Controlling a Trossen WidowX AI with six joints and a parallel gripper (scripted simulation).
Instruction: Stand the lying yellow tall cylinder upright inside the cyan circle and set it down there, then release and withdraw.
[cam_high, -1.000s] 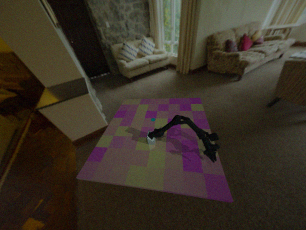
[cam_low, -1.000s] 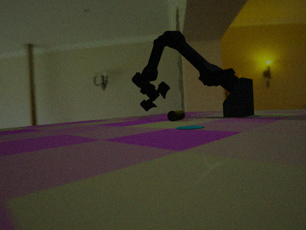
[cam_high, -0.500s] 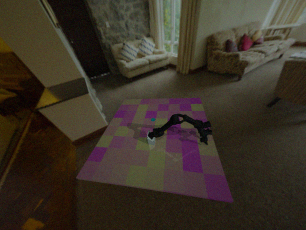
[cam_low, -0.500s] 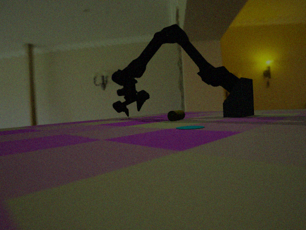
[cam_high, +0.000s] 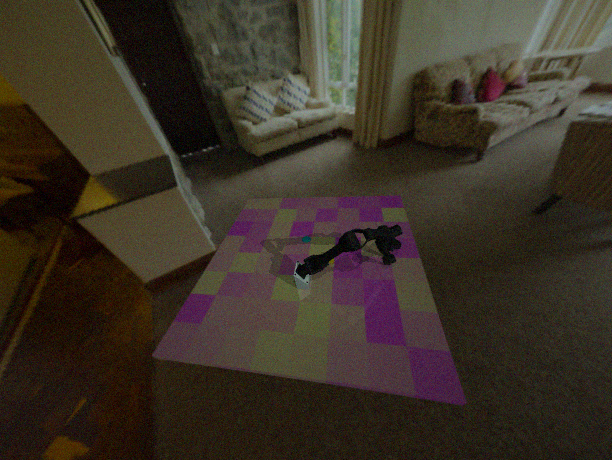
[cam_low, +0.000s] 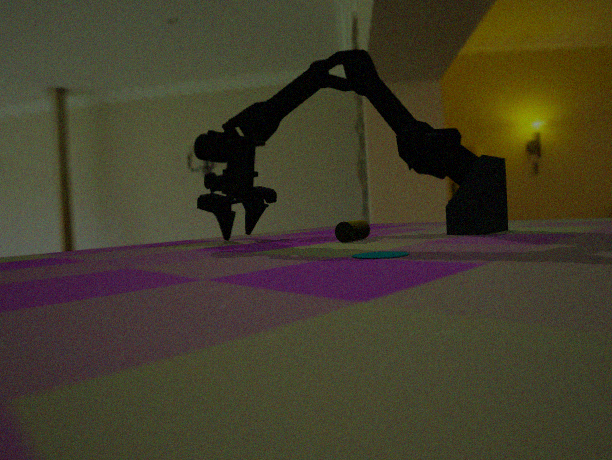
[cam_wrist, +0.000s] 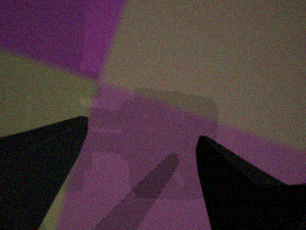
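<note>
Right now the yellow tall cylinder is 320 mm to the left of my gripper tip, 40 mm behind it and 10 mm above it. The rest, counted from my gripper tip: cyan circle: 520 mm to the left, 110 mm ahead.
</note>
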